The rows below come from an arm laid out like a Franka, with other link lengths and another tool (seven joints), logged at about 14 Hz.
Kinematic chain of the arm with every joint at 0, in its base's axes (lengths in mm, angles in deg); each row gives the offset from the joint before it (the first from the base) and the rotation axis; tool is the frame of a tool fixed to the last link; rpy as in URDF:
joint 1: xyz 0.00 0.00 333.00 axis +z
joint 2: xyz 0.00 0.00 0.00 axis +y
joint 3: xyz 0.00 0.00 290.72 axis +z
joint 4: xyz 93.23 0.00 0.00 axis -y
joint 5: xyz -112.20 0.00 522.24 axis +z
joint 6: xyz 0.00 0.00 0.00 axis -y
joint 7: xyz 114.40 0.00 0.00 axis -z
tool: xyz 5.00 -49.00 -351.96 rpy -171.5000 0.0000 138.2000
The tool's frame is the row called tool.
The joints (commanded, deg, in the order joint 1, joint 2, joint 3, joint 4, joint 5, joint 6, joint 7), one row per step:
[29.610 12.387 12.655 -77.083 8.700 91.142 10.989]
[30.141 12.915 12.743 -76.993 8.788 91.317 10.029]
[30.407 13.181 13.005 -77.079 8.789 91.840 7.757]
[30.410 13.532 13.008 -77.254 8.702 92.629 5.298]
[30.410 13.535 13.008 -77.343 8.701 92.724 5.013]
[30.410 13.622 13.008 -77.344 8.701 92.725 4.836]
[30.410 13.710 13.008 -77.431 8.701 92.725 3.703]
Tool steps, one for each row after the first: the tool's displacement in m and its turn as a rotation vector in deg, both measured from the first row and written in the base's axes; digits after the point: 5 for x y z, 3 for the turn. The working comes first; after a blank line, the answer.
Tool pose at each row, in the base's axes (x y z in m, rotation vector in deg; the steps are taken from these numbers as rounded here):
[0.58884 0.53364 0.36620 -15.446 -171.469 -1.062]
[0.58473 0.54187 0.36052 -13.150 -171.472 -1.033]
[0.58357 0.55025 0.35726 -9.156 -172.116 -1.507]
[0.58869 0.55399 0.35221 -5.723 -172.835 -2.003]
[0.58902 0.55429 0.35137 -5.322 -172.894 -2.030]
[0.58915 0.55441 0.35017 -5.063 -172.857 -1.974]
[0.58956 0.55489 0.34801 -3.381 -172.942 -1.910]

[-0.00411 0.00823 -0.00568 0.101 0.171 1.519]
[-0.00527 0.01661 -0.00894 0.559 -0.271 4.164]
[-0.00015 0.02035 -0.01399 0.986 -0.894 6.427]
[0.00018 0.02065 -0.01483 1.018 -0.944 6.691]
[0.00031 0.02077 -0.01603 0.997 -0.897 6.864]
[0.00072 0.02125 -0.01819 1.027 -0.945 7.977]

